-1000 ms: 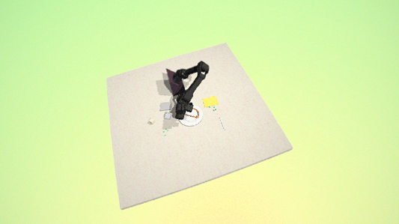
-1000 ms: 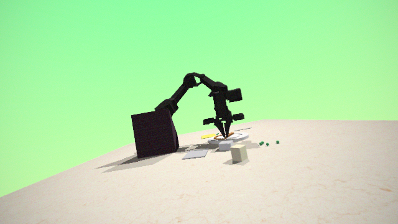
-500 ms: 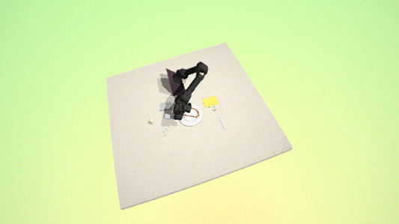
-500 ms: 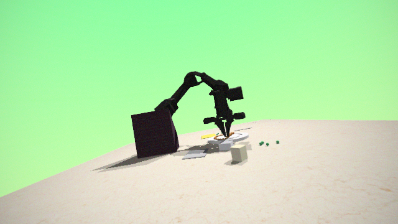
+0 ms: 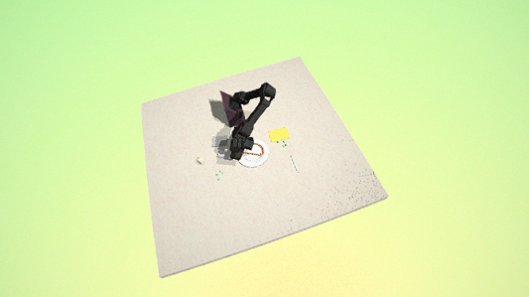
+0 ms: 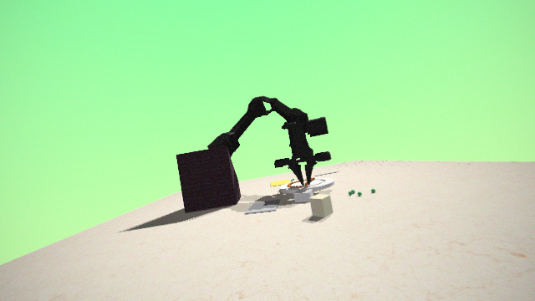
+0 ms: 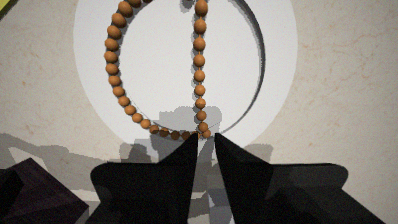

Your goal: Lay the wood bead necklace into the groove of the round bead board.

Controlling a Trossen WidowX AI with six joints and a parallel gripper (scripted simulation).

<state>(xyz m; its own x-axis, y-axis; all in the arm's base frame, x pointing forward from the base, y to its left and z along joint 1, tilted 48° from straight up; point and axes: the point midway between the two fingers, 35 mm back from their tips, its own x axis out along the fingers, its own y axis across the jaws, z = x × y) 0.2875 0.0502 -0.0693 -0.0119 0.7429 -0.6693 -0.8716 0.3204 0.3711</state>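
Now: gripper tip 1 cm short of the round white bead board, 6 cm to the right of it and 1 cm above it. Round my gripper tip: cream cube (2 cm behind, 25 cm to the right); then yellow card (7 cm behind, 26 cm to the left, 2 cm below); then grey flat plate (14 cm behind, 12 cm to the right, 2 cm below).
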